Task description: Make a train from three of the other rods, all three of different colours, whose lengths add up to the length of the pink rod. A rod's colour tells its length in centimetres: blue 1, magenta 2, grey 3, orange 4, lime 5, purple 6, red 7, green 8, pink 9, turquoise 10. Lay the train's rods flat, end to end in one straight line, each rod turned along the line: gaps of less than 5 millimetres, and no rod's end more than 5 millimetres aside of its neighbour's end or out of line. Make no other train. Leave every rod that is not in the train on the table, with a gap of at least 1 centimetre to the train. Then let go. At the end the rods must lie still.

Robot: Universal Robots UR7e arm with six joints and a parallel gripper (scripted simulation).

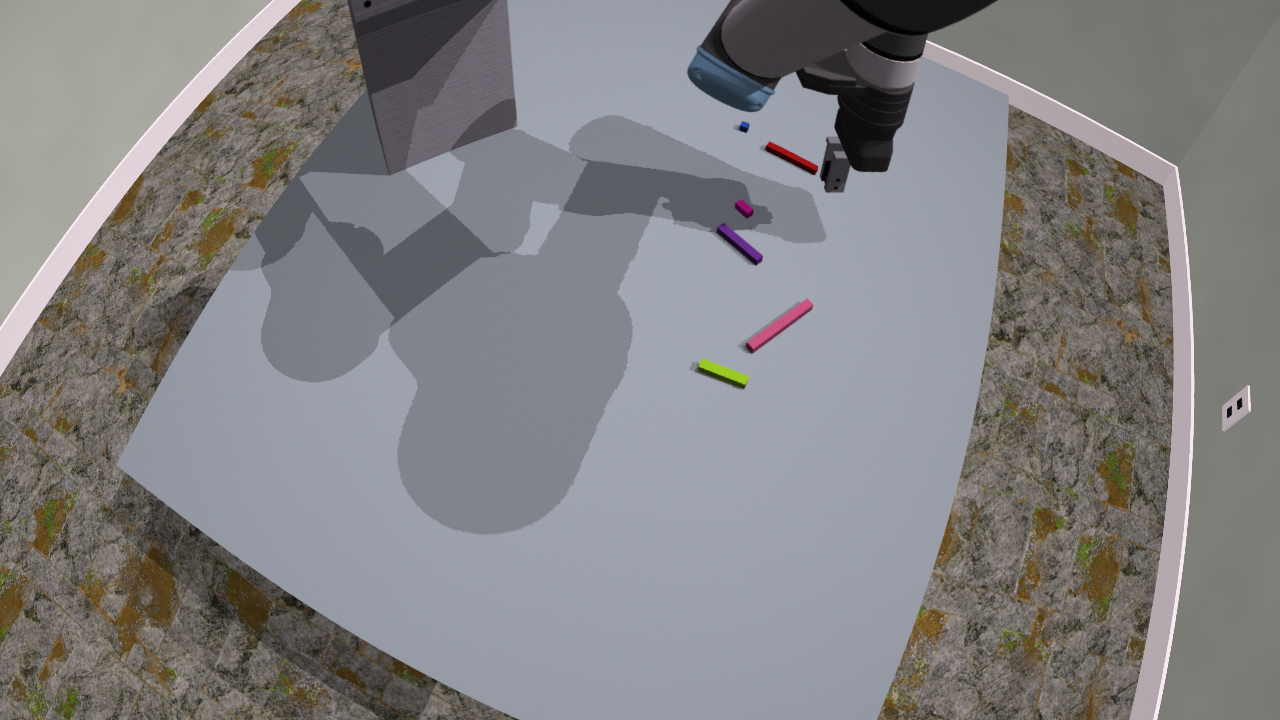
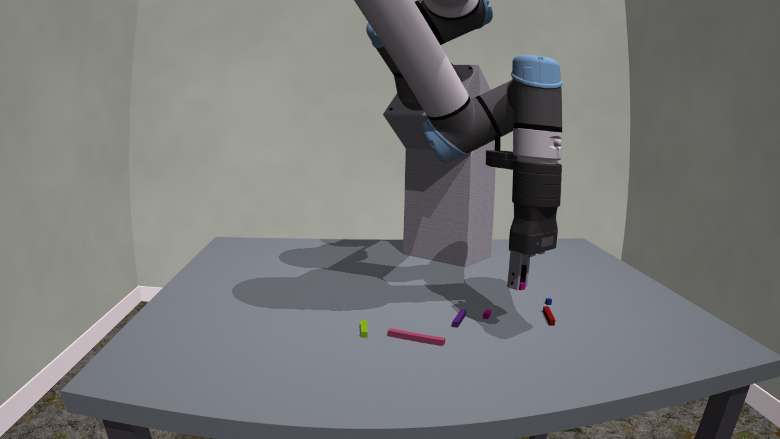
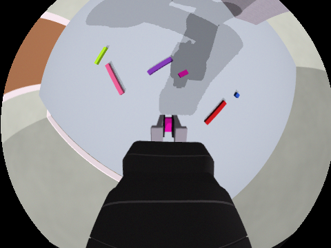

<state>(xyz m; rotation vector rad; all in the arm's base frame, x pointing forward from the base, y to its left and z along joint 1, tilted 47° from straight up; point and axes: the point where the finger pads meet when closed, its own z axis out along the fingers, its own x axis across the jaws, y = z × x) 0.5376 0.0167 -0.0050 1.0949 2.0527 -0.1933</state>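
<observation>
Right now the small blue rod is 120 mm behind my hand, 130 mm to the left of it and 100 mm below it. The rest, counted from my hand: purple rod (90 mm behind, 60 mm to the right, 100 mm below); red rod (50 mm behind, 100 mm to the left, 100 mm below); pink rod (30 mm behind, 150 mm to the right, 100 mm below).
</observation>
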